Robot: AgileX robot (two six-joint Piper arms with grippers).
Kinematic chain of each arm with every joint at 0, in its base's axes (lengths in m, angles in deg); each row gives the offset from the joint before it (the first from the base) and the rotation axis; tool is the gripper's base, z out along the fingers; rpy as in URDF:
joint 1: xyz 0 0 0.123 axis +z
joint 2: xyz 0 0 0 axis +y
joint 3: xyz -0.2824 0 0.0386 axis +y
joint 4: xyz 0.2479 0 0.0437 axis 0.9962 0 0.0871
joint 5: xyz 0 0 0 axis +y
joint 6: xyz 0.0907 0 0.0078 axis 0.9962 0 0.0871
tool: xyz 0 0 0 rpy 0 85 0
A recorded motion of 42 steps. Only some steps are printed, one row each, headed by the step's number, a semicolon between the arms.
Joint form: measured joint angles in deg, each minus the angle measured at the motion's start. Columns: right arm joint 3, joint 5, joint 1, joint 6, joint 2, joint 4; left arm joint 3, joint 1, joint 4, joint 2, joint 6, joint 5.
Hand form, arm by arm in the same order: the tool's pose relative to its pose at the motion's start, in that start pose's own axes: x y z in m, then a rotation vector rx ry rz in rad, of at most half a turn. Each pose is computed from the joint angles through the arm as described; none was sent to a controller.
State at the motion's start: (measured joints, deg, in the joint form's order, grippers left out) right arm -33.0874 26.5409 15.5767 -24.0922 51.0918 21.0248; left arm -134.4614 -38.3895 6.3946 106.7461 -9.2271 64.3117
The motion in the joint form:
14: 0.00 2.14 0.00 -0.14 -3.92 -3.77; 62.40 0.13 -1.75 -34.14 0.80 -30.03
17: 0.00 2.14 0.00 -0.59 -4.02 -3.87; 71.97 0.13 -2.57 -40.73 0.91 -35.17
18: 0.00 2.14 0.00 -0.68 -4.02 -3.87; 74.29 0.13 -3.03 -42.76 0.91 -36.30
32: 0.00 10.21 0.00 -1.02 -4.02 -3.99; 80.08 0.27 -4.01 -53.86 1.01 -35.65
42: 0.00 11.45 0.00 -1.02 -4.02 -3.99; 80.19 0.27 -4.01 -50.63 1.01 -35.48
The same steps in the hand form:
14: 0.0017 0.0010 -0.0153 0.0208 -0.0206 -0.0711; 0.1348 0.0161 -0.0520 0.0556 -0.0246 0.0291
17: 0.0016 0.0010 -0.0157 0.0219 -0.0219 -0.0808; 0.1642 0.0197 -0.0673 0.0724 -0.0600 0.0201
18: 0.0016 0.0010 -0.0157 0.0220 -0.0219 -0.0823; 0.1714 0.0207 -0.0733 0.0789 -0.0736 0.0129
32: 0.0137 0.0052 -0.0162 -0.0310 0.1087 -0.0891; 0.1910 0.0273 -0.1204 0.0935 -0.1528 -0.0063
42: 0.0155 0.0059 -0.0165 -0.0393 0.1287 -0.0889; 0.1940 0.0258 -0.1019 0.0869 -0.0920 -0.0028

